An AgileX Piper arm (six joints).
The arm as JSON. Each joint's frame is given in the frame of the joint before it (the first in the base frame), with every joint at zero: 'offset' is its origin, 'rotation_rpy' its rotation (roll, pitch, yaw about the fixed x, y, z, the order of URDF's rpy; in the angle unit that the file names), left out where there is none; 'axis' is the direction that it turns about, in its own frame. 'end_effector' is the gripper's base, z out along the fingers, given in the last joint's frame.
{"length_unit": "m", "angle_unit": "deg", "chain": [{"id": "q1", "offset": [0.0, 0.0, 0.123], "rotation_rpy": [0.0, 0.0, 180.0], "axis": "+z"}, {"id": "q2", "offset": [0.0, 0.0, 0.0], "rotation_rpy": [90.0, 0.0, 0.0], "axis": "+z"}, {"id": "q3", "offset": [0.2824, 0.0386, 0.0], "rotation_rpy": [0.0, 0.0, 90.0], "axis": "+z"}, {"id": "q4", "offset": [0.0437, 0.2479, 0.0], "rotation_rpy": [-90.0, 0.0, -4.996], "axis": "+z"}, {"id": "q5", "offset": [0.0, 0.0, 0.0], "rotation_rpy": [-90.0, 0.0, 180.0], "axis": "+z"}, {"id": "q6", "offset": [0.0, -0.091, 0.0], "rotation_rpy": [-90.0, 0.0, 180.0], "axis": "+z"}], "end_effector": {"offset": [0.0, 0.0, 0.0], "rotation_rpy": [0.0, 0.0, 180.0]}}
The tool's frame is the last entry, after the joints.
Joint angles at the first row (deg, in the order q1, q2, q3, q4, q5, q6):
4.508, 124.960, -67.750, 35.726, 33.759, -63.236
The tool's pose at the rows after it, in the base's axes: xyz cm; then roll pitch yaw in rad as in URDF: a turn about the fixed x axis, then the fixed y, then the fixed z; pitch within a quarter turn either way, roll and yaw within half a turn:
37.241 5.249 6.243 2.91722 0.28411 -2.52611
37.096 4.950 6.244 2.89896 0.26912 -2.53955
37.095 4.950 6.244 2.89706 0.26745 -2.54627
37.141 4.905 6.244 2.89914 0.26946 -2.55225
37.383 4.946 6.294 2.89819 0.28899 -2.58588
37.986 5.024 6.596 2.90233 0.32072 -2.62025
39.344 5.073 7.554 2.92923 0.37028 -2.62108
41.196 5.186 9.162 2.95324 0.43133 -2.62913
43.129 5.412 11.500 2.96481 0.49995 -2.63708
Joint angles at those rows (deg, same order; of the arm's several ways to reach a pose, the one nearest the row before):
3.398, 124.959, -67.748, 34.613, 35.919, -61.717
2.859, 124.959, -67.749, 34.248, 37.159, -61.008
2.858, 124.959, -67.749, 34.249, 37.166, -60.626
2.802, 124.960, -67.750, 34.348, 36.908, -60.464
2.760, 124.959, -67.750, 36.195, 35.754, -60.462
2.759, 124.960, -68.504, 38.183, 34.543, -60.438
2.760, 124.960, -71.279, 38.580, 33.992, -60.386
2.759, 124.960, -75.644, 38.577, 34.292, -59.138
2.760, 124.687, -81.000, 38.618, 35.883, -57.464

